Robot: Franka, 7 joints.
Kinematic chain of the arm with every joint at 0, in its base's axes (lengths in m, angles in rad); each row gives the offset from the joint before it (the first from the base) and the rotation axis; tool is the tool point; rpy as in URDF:
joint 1: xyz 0 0 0.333 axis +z
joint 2: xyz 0 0 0 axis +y
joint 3: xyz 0 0 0.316 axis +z
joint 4: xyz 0.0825 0 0 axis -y
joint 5: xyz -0.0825 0 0.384 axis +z
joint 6: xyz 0 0 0 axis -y
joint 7: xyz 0.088 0 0 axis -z
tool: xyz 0 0 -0.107 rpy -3.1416 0 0
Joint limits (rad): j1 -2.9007..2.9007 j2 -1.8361..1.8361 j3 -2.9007..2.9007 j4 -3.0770..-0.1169 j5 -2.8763..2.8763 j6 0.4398..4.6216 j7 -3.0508..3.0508
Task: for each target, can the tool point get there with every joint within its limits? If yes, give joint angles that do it. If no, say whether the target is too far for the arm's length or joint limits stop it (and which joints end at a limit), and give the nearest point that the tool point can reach.
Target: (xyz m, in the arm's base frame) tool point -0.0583 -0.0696 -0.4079
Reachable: no: joint limits stop it (at a limit: joint 2) | nearest point -0.0742 -0.0886 -0.3336 | short by 0.078 m
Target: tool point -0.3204 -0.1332 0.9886
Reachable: yes | joints 0.4215 -0.7601 -0.5531 -0.6137 -0.9624 4.1018 0.2086
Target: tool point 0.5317 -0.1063 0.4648
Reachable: yes | joints 0.1788 0.0518 -0.2535 -1.9185 -0.7156 1.6042 0.7031
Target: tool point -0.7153 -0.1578 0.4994
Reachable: yes | joints -0.1694 -1.5320 -0.7253 -0.9008 0.9659 3.9824 -1.5161
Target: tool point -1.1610 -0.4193 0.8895
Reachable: no: too far | nearest point -0.7356 -0.2657 0.6856 | short by 0.496 m
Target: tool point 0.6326 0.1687 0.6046
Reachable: yes | joints 0.4867 0.6417 -0.4280 -0.6744 0.0819 1.0418 0.5701
